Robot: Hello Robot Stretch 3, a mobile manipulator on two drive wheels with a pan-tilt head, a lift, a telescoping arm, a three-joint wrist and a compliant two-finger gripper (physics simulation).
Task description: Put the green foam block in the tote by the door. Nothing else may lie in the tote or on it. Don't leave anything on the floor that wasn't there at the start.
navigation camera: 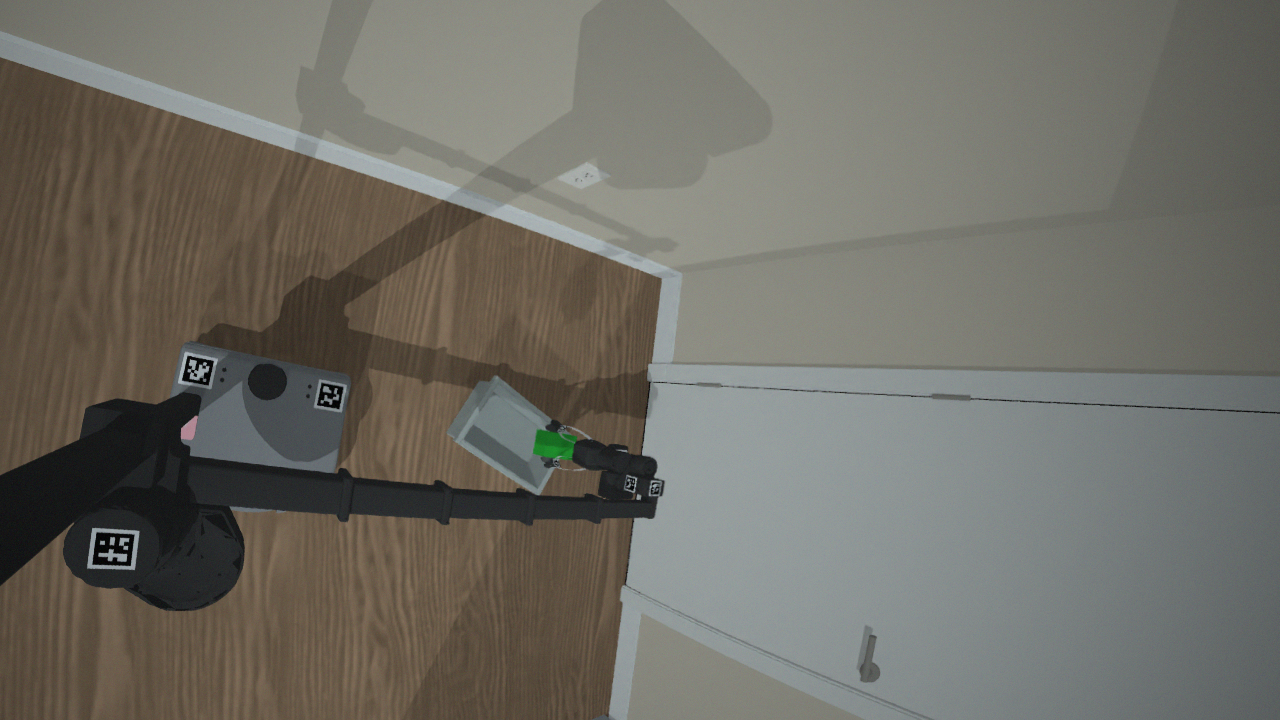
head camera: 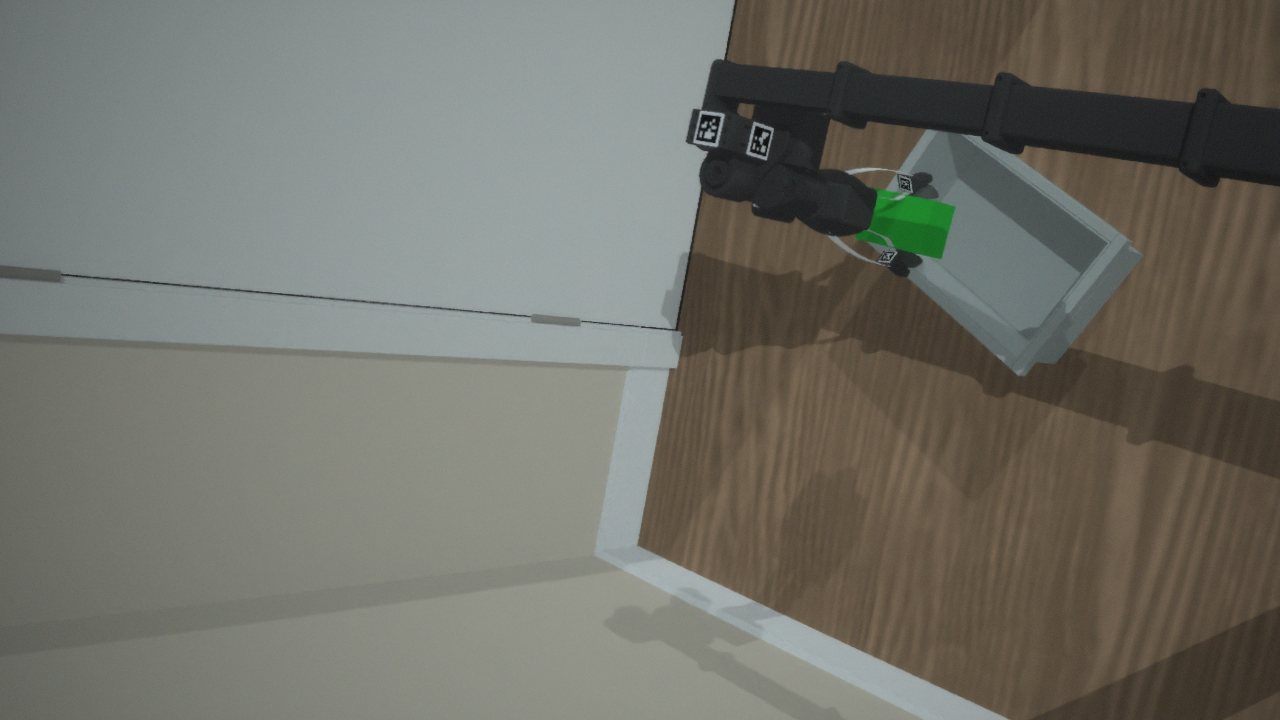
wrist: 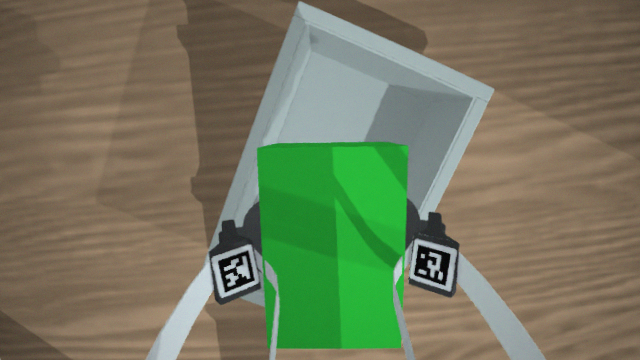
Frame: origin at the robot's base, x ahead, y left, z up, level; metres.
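Seen in the pictures: gripper, fingertip midpoint: [wrist: 330, 221]; robot's base at its link origin: [navigation camera: 267, 379].
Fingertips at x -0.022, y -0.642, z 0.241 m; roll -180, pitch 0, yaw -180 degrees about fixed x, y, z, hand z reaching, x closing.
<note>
Offsets run from my fingertips to a thing's top centre. "spot": to the spot under its first point.
The green foam block {dx +0.000, dy -0.004, dz +0.058 m} [head camera: 929, 231] [navigation camera: 547, 444] [wrist: 332, 200] is held between the fingertips of my gripper [head camera: 913, 223] [navigation camera: 551, 445] [wrist: 330, 221], which is shut on it. The grey tote {dx -0.009, dy +0.013, dz -0.121 m} [head camera: 1038, 201] [navigation camera: 510, 416] [wrist: 395, 56] stands open on the floor near the door. The block is above the tote's end nearest the door, overlapping its rim in the views; its height over the rim is hard to tell. The visible part of the tote's inside holds no object. The block and fingers hide its near end in the wrist view.
The white door [head camera: 358, 134] [navigation camera: 939, 537] with its handle {spot: dx -0.405, dy -0.532, dz +0.686 m} [navigation camera: 868, 658] is behind my wrist. My extended arm [head camera: 921, 102] [navigation camera: 393, 497] passes alongside the tote. My base [navigation camera: 214, 434] stands at the tote's other side. White baseboards [head camera: 760, 622] [navigation camera: 358, 161] edge the wood floor.
</note>
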